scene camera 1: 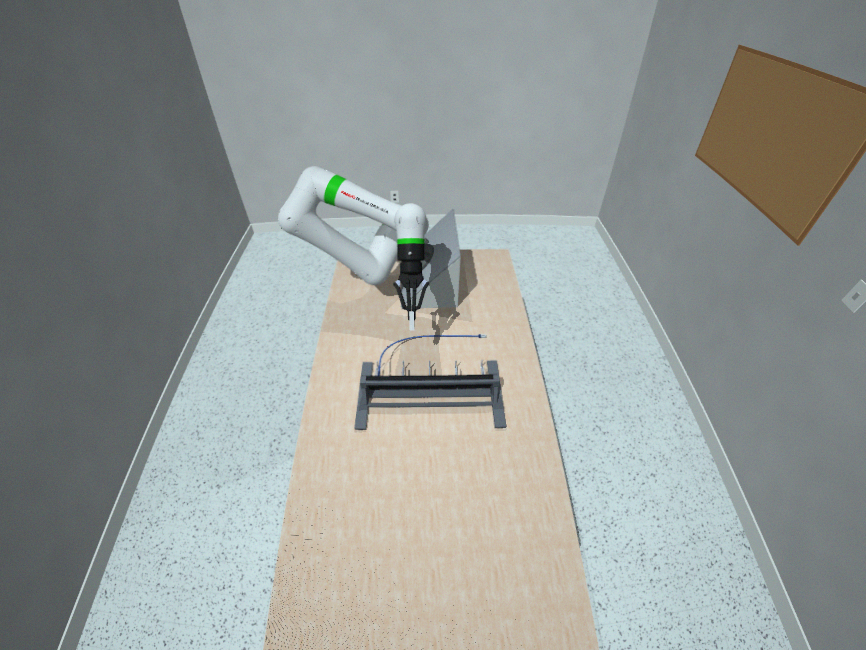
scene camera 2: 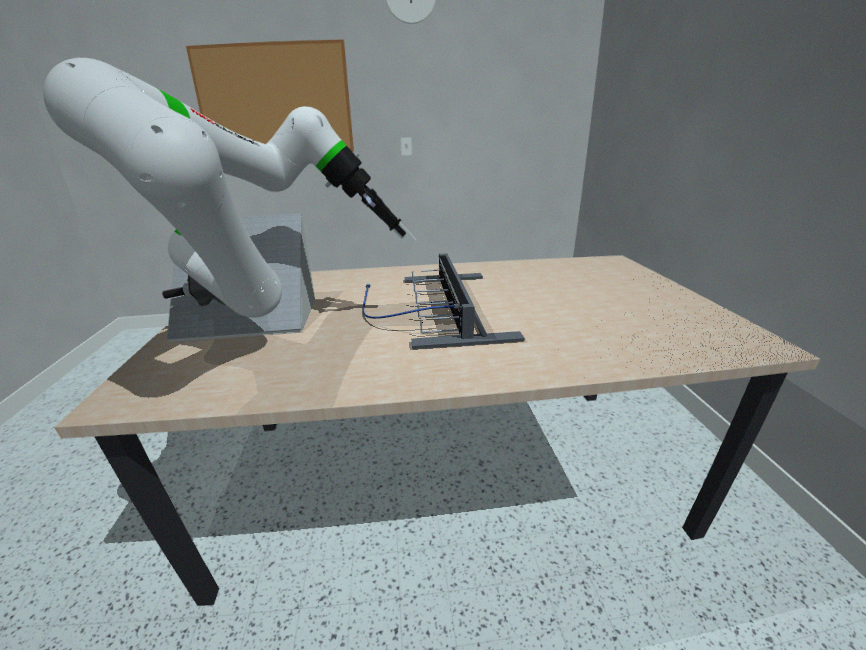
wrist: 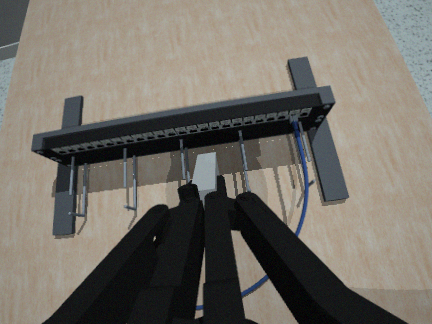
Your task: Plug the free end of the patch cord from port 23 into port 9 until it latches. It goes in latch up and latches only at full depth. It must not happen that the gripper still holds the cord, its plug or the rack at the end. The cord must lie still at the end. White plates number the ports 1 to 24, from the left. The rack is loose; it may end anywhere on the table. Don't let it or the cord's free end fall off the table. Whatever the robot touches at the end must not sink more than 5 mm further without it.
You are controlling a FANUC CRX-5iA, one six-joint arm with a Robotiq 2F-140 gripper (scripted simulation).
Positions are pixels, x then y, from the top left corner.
Labels:
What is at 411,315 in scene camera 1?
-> The gripper.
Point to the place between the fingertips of the gripper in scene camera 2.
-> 412,243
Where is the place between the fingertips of the gripper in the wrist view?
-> At 209,167

